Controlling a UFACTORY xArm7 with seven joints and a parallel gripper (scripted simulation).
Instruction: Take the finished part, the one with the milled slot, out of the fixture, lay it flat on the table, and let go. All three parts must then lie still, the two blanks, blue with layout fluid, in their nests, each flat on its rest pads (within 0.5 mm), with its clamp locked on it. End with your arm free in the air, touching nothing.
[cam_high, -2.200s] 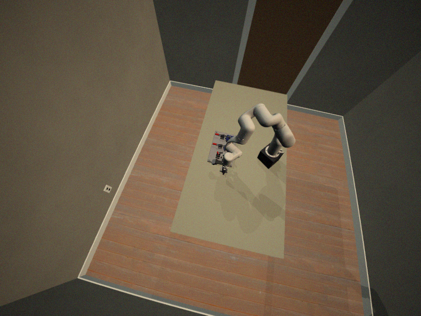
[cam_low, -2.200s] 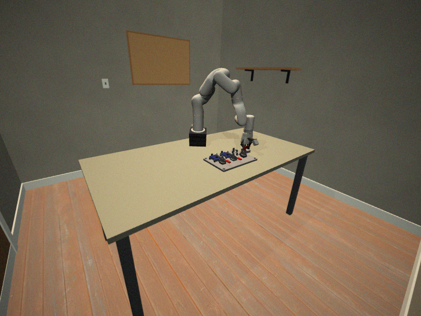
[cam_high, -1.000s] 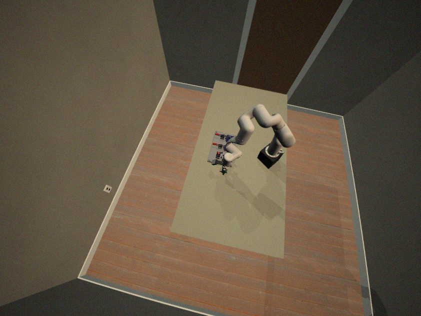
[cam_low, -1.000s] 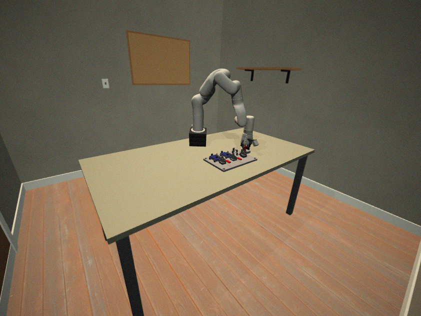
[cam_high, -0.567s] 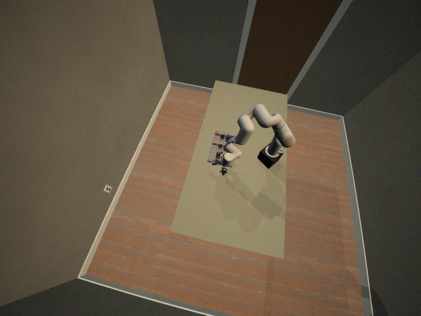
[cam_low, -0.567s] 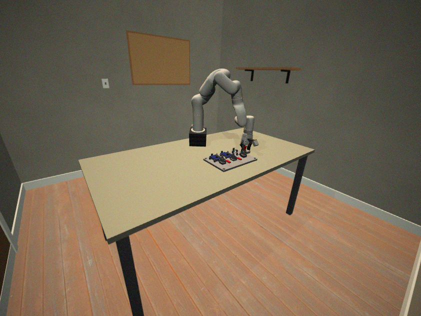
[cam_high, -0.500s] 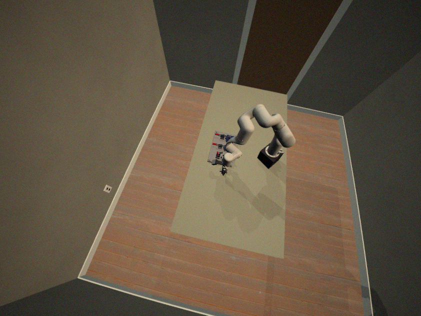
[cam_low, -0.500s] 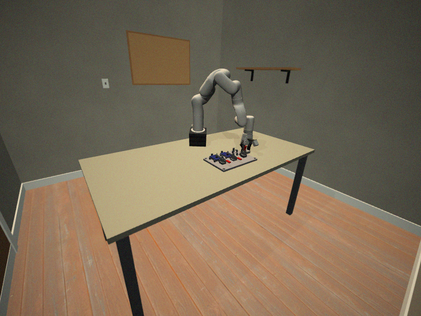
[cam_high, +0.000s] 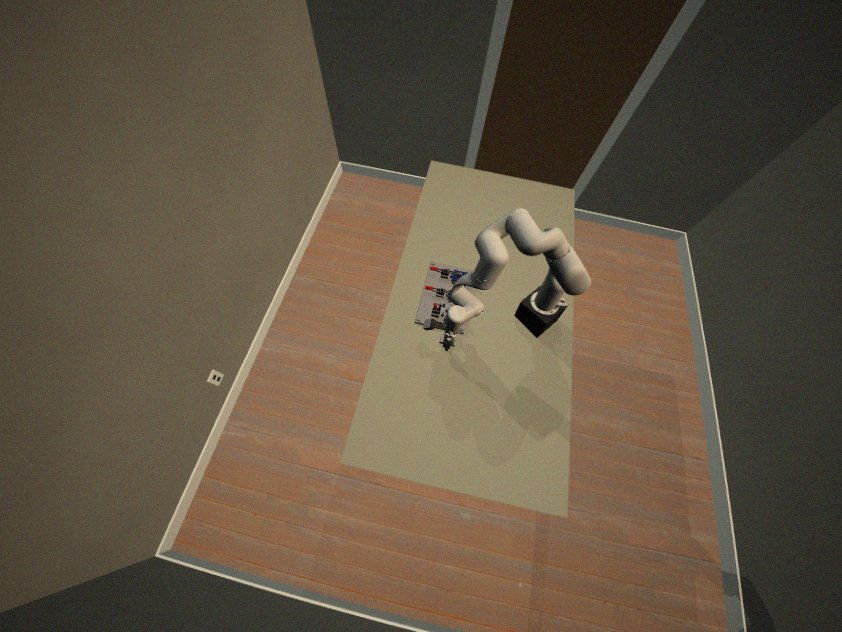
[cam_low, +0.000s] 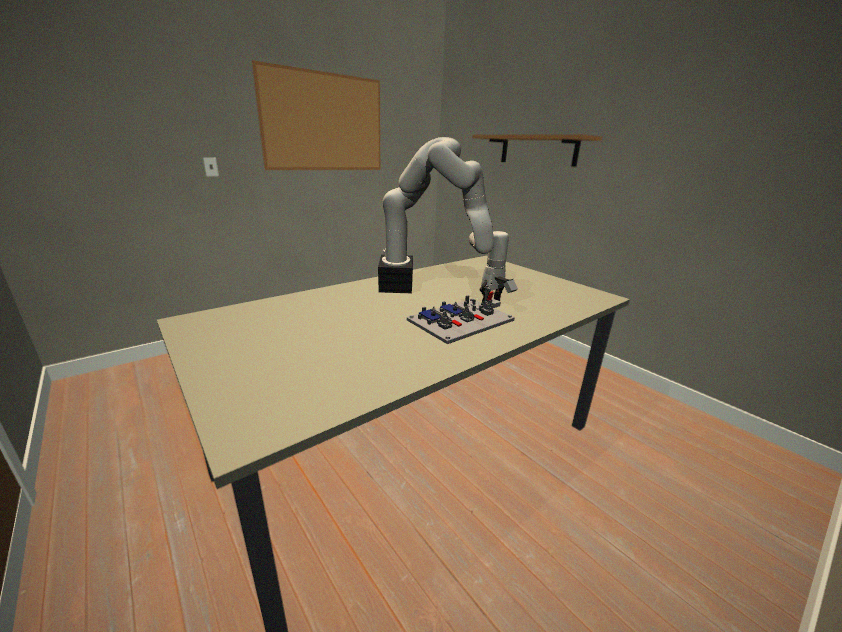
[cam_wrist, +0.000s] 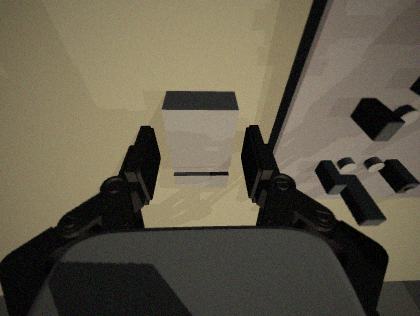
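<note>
The finished part is 10 mm below my hand and 10 mm behind it. Also, from my hand: blue blank: 220 mm to the right, 20 mm behind; grey fixture plate: 230 mm to the right, 40 mm ahead, 10 mm below.
</note>
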